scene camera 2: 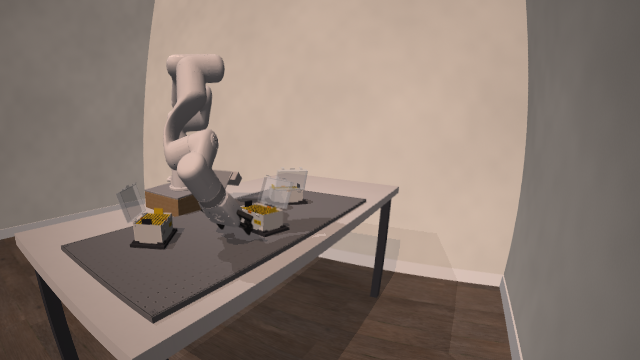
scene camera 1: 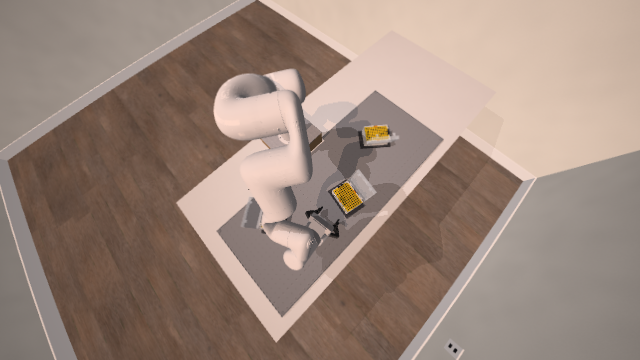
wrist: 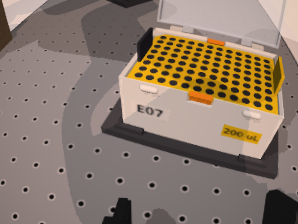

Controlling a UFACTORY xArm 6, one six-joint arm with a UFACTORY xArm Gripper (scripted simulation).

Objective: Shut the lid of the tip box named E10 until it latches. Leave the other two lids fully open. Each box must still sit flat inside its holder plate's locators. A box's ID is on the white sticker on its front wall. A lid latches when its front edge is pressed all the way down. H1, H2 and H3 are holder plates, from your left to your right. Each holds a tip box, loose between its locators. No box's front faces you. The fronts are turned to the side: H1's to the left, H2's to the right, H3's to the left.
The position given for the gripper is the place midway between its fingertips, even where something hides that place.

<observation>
In view: the gripper [scene camera 2: 236, 227], a tip box [scene camera 2: 270, 221] and a tip box [scene camera 2: 143, 233].
</observation>
